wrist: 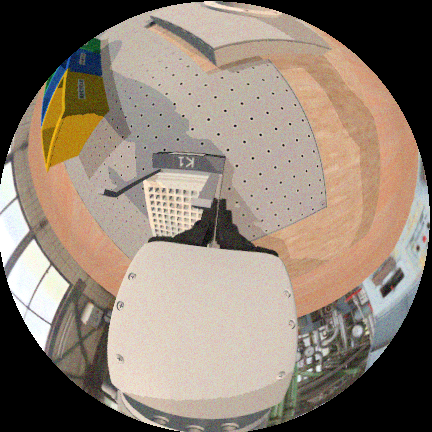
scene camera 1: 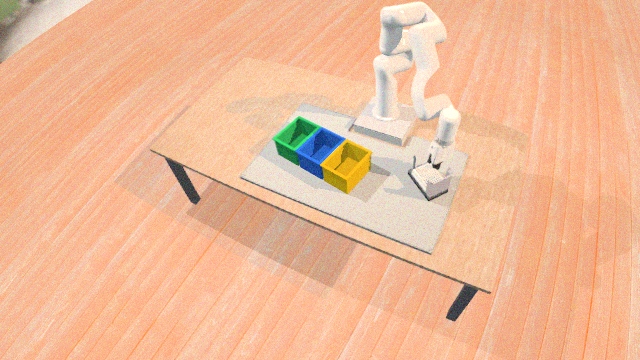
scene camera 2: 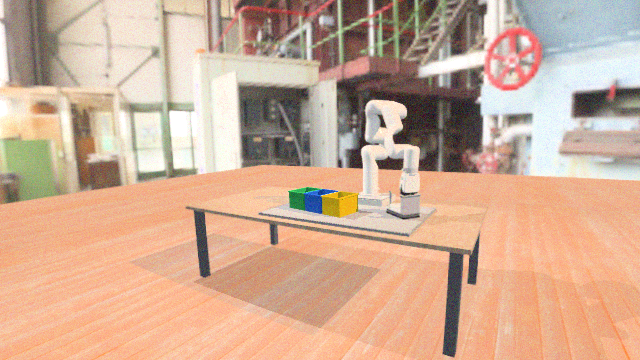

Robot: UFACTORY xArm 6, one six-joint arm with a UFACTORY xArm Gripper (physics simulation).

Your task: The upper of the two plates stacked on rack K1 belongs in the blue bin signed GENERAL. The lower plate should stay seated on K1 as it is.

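Frame: origin at the arm's base, x ahead, y left, z up, level; centimetres.
Seen in the pictures: gripper, fingertip midpoint: (wrist: 217,208) (scene camera 1: 435,167); arm's base at its link origin: (scene camera 1: 385,113) (scene camera 2: 370,194).
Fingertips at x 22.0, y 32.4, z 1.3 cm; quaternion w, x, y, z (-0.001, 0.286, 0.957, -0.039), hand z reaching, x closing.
Note:
Pixels of each thing's top centre, then the offset from my fingertips to it. "spot": a spot on its surface instead. Level surfaces: height alone.
- pale perforated plate at its top centre: (wrist: 176,226) (scene camera 1: 430,176) dz +0.7, dx +5.8, dy -0.2 cm
- rack K1 at its top centre: (wrist: 154,265) (scene camera 1: 431,163) (scene camera 2: 403,192) dz +7.5, dx +5.4, dy -0.6 cm
- blue bin at its top centre: (scene camera 1: 320,144) (scene camera 2: 322,192) dz +5.5, dx +14.5, dy -44.6 cm
- green bin at a spot on its surface: (scene camera 1: 286,150) (scene camera 2: 296,198) spot: dz +1.9, dx +20.8, dy -58.0 cm
- grey perforated board at its surface level: dz -4.5 cm
- thin dark upright at a spot on its surface: (wrist: 132,183) spot: dz +3.8, dx +4.6, dy -7.5 cm
A pale perforated plate (scene camera 1: 430,174) (wrist: 172,207) lies on rack K1 (scene camera 1: 438,187) (scene camera 2: 411,206) (wrist: 187,161). Whether one or two plates sit there cannot be told apart. My gripper (scene camera 1: 434,163) (wrist: 217,208) is shut with nothing between the fingers. Its dark fingertips are at the plate's right side in the wrist view, beside the rack's grey upright, and hide part of the plate; contact cannot be told. In scene camera 2 the rack's wall hides the fingertips. The blue bin (scene camera 1: 311,162) (scene camera 2: 313,202) (wrist: 90,65) stands between two others; its sign is too small to read.
The green bin (scene camera 1: 286,150) (scene camera 2: 297,200) and the yellow bin (scene camera 1: 338,177) (scene camera 2: 340,206) (wrist: 85,102) flank the blue one. The bins and rack stand on a grey perforated board (scene camera 1: 390,220) (wrist: 260,120). The robot's base (scene camera 1: 382,129) is behind. A thin dark upright (wrist: 132,183) rises at the rack's side.

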